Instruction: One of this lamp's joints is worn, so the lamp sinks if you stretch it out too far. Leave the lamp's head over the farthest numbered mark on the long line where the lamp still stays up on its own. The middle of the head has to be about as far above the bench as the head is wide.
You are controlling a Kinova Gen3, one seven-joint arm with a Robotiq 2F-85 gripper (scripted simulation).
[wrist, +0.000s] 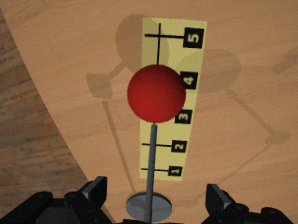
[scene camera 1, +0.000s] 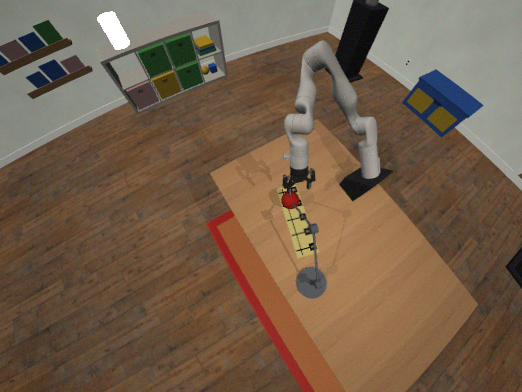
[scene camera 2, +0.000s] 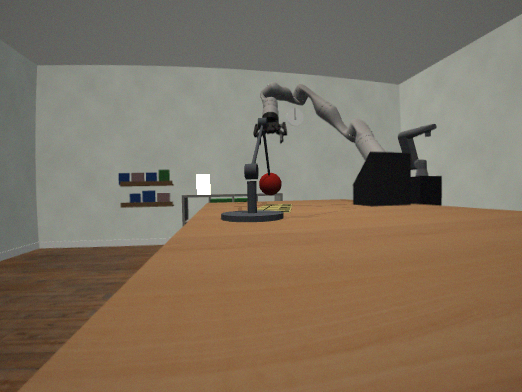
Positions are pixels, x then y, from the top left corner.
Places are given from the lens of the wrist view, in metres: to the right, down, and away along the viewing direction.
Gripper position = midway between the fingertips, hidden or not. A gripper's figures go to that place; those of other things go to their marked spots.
my gripper (wrist: 155, 191): 0.01, 0.07, 0.14
red ball head (wrist: 156, 93): 0.01, -0.03, 0.24
yellow numbered strip (wrist: 178, 43): 0.06, -0.14, 0.34
The marked spots on the yellow numbered strip and the red ball head are 0.16 m apart.
